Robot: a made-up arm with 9 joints.
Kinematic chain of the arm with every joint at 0, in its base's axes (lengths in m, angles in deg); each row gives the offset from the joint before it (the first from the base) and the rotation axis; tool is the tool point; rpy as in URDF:
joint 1: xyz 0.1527 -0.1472 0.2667 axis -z
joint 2: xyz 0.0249 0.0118 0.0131 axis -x
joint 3: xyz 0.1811 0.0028 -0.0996 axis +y
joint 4: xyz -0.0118 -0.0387 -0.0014 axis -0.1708 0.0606 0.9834
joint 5: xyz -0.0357 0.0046 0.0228 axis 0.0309 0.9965 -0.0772
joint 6: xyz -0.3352 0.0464 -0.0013 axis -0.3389 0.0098 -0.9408
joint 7: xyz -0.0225 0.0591 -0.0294 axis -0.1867 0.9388 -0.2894
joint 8: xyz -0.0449 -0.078 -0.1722 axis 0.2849 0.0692 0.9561
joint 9: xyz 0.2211 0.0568 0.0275 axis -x
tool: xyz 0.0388 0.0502 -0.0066 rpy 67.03 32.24 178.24
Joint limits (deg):
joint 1: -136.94..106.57
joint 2: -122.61..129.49
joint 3: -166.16..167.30
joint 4: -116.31..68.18
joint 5: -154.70..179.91
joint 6: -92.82..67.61
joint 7: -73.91..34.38
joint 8: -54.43..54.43
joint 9: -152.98..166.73
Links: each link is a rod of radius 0.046 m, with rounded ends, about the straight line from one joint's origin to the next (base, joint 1, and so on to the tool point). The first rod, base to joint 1, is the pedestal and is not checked.
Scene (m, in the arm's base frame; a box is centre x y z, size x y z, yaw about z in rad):
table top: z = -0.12
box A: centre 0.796 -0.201 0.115 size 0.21 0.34 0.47 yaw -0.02
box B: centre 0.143 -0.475 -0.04 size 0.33 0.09 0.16 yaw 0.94
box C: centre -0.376 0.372 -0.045 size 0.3 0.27 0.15 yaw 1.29
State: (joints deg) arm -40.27 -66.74 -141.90 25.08 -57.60 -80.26 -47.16 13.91 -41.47
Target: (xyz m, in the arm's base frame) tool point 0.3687 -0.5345 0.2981
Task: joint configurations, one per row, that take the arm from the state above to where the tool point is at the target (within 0.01 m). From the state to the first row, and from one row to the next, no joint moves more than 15 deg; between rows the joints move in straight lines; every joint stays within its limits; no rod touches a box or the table.
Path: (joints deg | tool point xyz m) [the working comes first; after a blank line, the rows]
Joints at the target: -10.92 -90.48 -166.16 8.28 -125.52 -92.82 -46.09 40.32 -42.33
Straight joint move there: touches box A.

1: -42.74 -61.39 -146.75 28.83 -71.19 -78.94 -50.78 15.51 -47.10 | 0.7090 0.3223 0.2146
2: -45.22 -56.05 -151.60 32.58 -84.78 -77.62 -54.40 17.12 -52.73 | 0.7281 0.2167 0.2955
3: -47.69 -50.70 -156.46 36.34 -98.37 -76.31 -58.01 18.72 -58.36 | 0.6992 0.1227 0.3967
4: -50.17 -45.35 -161.31 40.09 -111.96 -74.99 -61.63 20.32 -63.99 | 0.6215 0.0484 0.4993
5: -52.64 -40.00 -166.16 43.84 -125.55 -73.67 -65.25 21.92 -69.62 | 0.5011 -0.0025 0.5833
6: -42.84 -50.23 -166.15 31.98 -118.67 -76.40 -60.06 25.22 -65.08 | 0.5748 -0.1020 0.5476
7: -33.04 -60.46 -166.13 20.12 -111.79 -79.12 -54.88 28.52 -60.55 | 0.6199 -0.2082 0.5034
8: -23.24 -70.68 -166.12 8.26 -104.91 -81.85 -49.69 31.81 -56.01 | 0.6367 -0.3143 0.4562
9: -13.43 -80.91 -166.11 -3.60 -98.03 -84.58 -44.50 35.11 -51.48 | 0.6274 -0.4157 0.4115
10: -12.18 -85.69 -166.13 2.34 -111.78 -88.70 -45.29 37.71 -46.90 | 0.5108 -0.4987 0.3428
11: -10.92 -90.48 -166.16 8.28 -125.52 -92.82 -46.09 40.32 -42.33 | 0.3687 -0.5345 0.2981

